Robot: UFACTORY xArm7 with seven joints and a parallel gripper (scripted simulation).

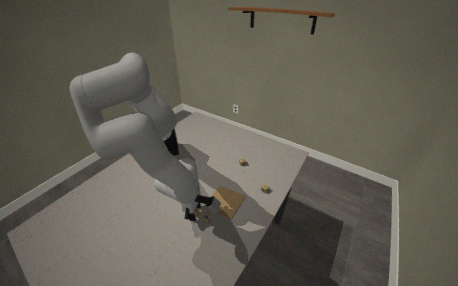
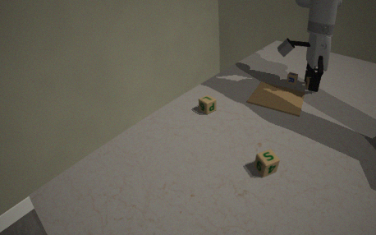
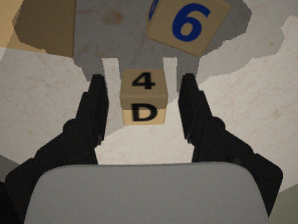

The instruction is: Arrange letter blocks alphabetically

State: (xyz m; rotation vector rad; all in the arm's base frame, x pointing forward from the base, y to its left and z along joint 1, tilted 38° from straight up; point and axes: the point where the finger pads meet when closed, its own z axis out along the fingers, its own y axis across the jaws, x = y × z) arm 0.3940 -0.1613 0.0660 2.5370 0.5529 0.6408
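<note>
My gripper is now 130 mm to the right of the tan mat, 80 mm short of it and 20 mm above it. Also, from my hand: wooden block (390 mm to the left, 30 mm ahead, 10 mm below).
</note>
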